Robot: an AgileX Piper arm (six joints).
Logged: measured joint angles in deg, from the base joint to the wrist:
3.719, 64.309, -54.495, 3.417, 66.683, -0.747
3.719, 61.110, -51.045, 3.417, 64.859, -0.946
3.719, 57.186, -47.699, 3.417, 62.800, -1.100
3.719, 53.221, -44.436, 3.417, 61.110, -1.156
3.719, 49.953, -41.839, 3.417, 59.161, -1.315
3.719, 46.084, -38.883, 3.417, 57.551, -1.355
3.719, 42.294, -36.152, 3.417, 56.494, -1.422
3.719, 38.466, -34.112, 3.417, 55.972, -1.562
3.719, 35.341, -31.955, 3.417, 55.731, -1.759
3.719, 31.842, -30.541, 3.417, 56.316, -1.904
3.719, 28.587, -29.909, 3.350, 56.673, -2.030
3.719, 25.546, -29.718, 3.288, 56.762, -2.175
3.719, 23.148, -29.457, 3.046, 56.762, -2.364
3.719, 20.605, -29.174, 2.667, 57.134, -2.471
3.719, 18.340, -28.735, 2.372, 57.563, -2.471
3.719, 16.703, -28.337, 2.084, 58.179, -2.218
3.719, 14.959, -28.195, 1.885, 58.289, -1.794
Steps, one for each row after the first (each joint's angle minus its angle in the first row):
0.000, -3.199, 3.450, 0.000, -1.824, -0.199
0.000, -7.123, 6.796, 0.000, -3.883, -0.353
0.000, -11.088, 10.059, 0.000, -5.573, -0.409
0.000, -14.356, 12.656, 0.000, -7.522, -0.568
0.000, -18.225, 15.612, 0.000, -9.132, -0.608
0.000, -22.015, 18.343, 0.000, -10.189, -0.675
0.000, -25.843, 20.383, 0.000, -10.711, -0.815
0.000, -28.968, 22.540, 0.000, -10.952, -1.012
0.000, -32.467, 23.954, 0.000, -10.367, -1.157
0.000, -35.722, 24.586, -0.067, -10.010, -1.283
0.000, -38.763, 24.777, -0.129, -9.921, -1.428
0.000, -41.161, 25.038, -0.371, -9.921, -1.617
0.000, -43.704, 25.321, -0.750, -9.549, -1.724
0.000, -45.969, 25.760, -1.045, -9.120, -1.724
0.000, -47.606, 26.158, -1.333, -8.504, -1.471
0.000, -49.350, 26.300, -1.532, -8.394, -1.047

